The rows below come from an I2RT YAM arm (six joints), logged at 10 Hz.
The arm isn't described. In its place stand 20 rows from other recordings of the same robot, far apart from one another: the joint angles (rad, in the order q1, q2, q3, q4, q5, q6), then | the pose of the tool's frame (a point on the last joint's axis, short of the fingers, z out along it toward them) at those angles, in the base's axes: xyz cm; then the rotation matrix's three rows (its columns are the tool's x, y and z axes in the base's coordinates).
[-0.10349 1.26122 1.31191 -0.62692 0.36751 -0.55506] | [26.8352 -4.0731 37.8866], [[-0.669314 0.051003 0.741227], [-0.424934 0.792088 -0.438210], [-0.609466 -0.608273 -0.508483]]
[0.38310 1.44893 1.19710 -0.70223 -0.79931 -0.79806] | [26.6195 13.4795 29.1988], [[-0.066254 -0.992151 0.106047], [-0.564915 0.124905 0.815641], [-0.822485 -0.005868 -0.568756]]
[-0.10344 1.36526 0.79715 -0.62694 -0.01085 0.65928] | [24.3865 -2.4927 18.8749], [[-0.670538 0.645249 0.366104], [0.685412 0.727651 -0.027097], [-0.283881 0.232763 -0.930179]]
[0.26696 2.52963 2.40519 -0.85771 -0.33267 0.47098] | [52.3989 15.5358 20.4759], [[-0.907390 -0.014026 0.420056], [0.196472 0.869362 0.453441], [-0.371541 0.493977 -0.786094]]
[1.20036 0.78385 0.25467 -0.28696 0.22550 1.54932] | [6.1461 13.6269 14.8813], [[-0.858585 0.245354 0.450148], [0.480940 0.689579 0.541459], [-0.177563 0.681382 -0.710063]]
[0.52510 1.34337 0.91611 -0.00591 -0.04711 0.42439] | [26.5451 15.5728 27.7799], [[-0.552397 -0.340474 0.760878], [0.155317 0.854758 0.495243], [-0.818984 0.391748 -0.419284]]
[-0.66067 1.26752 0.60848 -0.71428 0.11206 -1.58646] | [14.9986 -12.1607 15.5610], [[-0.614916 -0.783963 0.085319], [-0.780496 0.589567 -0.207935], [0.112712 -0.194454 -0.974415]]
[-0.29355 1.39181 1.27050 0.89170 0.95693 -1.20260] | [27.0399 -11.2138 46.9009], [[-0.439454 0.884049 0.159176], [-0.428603 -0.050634 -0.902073], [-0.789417 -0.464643 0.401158]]
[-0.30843 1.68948 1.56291 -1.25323 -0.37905 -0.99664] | [31.0994 -8.5256 29.9112], [[-0.688681 -0.668663 0.280370], [-0.599270 0.742597 0.299040], [-0.408158 0.037926 -0.912123]]
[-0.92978 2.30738 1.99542 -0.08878 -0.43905 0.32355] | [33.9086 -42.9157 24.9534], [[-0.064943 0.540081 0.839104], [0.568270 0.711228 -0.413793], [-0.820275 0.449965 -0.353101]]
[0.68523 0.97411 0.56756 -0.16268 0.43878 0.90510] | [17.2083 12.1119 23.2854], [[-0.490407 0.145510 0.859260], [0.518717 0.841030 0.153626], [-0.700310 0.521052 -0.487926]]
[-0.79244 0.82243 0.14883 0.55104 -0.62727 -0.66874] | [13.5171 -10.7327 18.8454], [[-0.171203 0.078212 0.982126], [-0.541314 0.825438 -0.160096], [-0.823206 -0.559048 -0.098980]]
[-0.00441 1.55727 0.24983 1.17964 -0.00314 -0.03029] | [24.6843 -0.0977 14.2576], [[-0.127432 -0.002565 0.991844], [-0.029724 0.999557 -0.001234], [-0.991402 -0.029638 -0.127452]]
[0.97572 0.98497 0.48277 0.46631 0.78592 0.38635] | [14.2367 16.5383 26.4583], [[-0.089818 -0.167413 0.981787], [0.342377 0.920503 0.188286], [-0.935260 0.353053 -0.025359]]
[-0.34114 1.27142 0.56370 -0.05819 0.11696 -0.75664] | [23.0554 -8.6259 17.6270], [[-0.757519 -0.149195 0.635536], [-0.454549 0.819307 -0.349457], [-0.468562 -0.553603 -0.688457]]
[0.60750 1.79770 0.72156 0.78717 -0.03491 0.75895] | [28.9575 20.2827 15.2360], [[-0.581243 -0.272825 0.766631], [0.433525 0.693459 0.575474], [-0.688631 0.666844 -0.284791]]
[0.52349 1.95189 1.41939 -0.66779 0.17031 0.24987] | [34.8779 19.4351 18.4188], [[-0.890924 -0.226243 0.393788], [-0.232863 0.971996 0.031601], [-0.389909 -0.063545 -0.918658]]
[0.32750 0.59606 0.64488 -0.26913 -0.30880 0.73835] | [13.7232 5.8050 31.0009], [[-0.548304 -0.295063 0.782497], [0.490949 0.643906 0.586816], [-0.677002 0.705920 -0.208195]]
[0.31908 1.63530 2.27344 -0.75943 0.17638 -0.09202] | [29.2803 9.0155 55.7897], [[-0.101219 -0.153390 0.982968], [-0.128713 0.981757 0.139947], [-0.986503 -0.112356 -0.119116]]
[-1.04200 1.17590 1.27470 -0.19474 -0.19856 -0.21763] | [13.9613 -22.5021 43.0625], [[-0.208561 0.719328 0.662623], [-0.062635 0.666307 -0.743042], [-0.976002 -0.196473 -0.093911]]
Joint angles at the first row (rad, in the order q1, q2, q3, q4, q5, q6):
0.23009 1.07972 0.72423 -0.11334 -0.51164 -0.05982
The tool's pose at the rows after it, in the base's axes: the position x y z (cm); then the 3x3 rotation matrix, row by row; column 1 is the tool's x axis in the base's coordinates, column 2 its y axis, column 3 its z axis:
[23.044 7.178 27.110], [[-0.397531 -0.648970 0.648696], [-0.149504 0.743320 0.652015], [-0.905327 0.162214 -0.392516]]
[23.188 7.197 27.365], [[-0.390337 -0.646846 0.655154], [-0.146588 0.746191 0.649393], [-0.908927 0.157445 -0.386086]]
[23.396 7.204 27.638], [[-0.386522 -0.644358 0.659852], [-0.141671 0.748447 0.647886], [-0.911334 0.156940 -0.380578]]
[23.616 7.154 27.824], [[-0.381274 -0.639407 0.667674], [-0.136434 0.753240 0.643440], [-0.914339 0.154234 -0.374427]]
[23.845 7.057 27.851], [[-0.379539 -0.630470 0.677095], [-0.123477 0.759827 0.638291], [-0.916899 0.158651 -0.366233]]
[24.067 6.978 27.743], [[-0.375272 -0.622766 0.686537], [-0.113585 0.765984 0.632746], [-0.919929 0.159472 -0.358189]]
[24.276 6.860 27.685], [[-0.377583 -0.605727 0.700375], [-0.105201 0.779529 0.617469], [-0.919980 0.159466 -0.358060]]
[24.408 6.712 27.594], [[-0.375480 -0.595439 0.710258], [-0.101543 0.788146 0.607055], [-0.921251 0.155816 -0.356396]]
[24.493 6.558 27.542], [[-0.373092 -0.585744 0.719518], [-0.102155 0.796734 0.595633], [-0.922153 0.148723 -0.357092]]
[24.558 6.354 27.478], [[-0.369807 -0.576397 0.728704], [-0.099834 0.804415 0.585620], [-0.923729 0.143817 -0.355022]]
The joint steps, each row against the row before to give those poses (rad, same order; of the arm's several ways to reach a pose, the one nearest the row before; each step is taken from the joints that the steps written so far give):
0.00000 0.00304 0.00571 0.00008 0.00312 -0.00308
0.00000 0.00338 0.00847 0.00440 0.00460 0.00153
-0.00146 0.00649 0.01146 0.00244 0.00158 0.00385
-0.00353 0.00634 0.00750 0.00758 0.00376 0.00296
-0.00548 0.00658 0.00041 0.01724 0.00311 0.01155
-0.00447 0.00724 -0.00459 0.02292 0.00438 0.00802
-0.00432 0.00635 0.00001 0.01025 0.01622 0.00817
-0.00576 0.00342 -0.00308 0.01043 0.00844 0.00112
-0.00543 0.00145 -0.00153 0.00420 0.00959 -0.00343
-0.00766 0.00006 -0.00384 0.00765 0.00589 -0.00136

